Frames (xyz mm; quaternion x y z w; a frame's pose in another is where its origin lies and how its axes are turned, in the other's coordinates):
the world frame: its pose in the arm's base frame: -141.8 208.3 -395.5 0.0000 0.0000 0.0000 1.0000
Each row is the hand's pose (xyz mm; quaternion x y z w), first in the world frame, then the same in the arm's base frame.
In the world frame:
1: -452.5 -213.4 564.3 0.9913 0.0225 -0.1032 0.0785
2: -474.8 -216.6 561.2 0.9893 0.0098 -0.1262 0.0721
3: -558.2 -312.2 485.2 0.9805 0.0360 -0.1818 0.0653
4: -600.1 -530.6 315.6 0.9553 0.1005 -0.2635 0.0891
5: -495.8 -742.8 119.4 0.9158 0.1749 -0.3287 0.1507
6: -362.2 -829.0 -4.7 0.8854 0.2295 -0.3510 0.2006
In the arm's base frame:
1: -594.3 -5.1 168.8 0.9913 0.0225 -0.1032 0.0785
2: -616.6 -8.3 165.7 0.9893 0.0098 -0.1262 0.0721
3: -700.0 -103.9 89.7 0.9805 0.0360 -0.1818 0.0653
4: -741.9 -322.3 -79.9 0.9553 0.1005 -0.2635 0.0891
5: -637.6 -534.5 -276.1 0.9158 0.1749 -0.3287 0.1507
6: -504.0 -620.7 -400.2 0.8854 0.2295 -0.3510 0.2006

